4 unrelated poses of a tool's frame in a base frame.
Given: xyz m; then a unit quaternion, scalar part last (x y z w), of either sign.
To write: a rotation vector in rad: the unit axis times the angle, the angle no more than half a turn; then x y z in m. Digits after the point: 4 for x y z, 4 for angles.
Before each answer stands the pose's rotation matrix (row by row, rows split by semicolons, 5 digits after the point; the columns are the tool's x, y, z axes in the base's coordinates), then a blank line. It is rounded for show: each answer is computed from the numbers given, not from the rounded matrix.
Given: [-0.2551, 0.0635, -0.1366, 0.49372, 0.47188, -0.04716, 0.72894]
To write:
0.55021 0.53470 0.64137; 0.39720 0.50804 -0.76429; -0.73451 0.67527 0.06715

[1.0876, 1.0395, -0.1039, -0.2551, 0.0635, -0.1366]
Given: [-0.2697, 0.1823, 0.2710, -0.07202, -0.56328, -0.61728, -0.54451]
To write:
-0.39664 -0.59110 0.70234; 0.75337 0.22755 0.61697; -0.52451 0.77384 0.35506

[0.1709, 1.3364, 1.4645, -0.2697, 0.1823, 0.2710]
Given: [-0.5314, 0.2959, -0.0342, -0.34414, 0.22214, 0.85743, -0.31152]
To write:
-0.56905 0.38132 -0.72855; -0.68710 -0.70722 0.16652; -0.45175 0.59535 0.66445

[0.9083, -0.5863, -2.2630, -0.5314, 0.2959, -0.0342]
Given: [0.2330, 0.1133, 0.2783, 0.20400, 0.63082, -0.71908, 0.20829]
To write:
-0.83000 0.55692 -0.03060; -0.04218 -0.11737 -0.99219; -0.55617 -0.82223 0.12091

[0.5677, 1.7556, -2.0012, 0.2330, 0.1133, 0.2783]
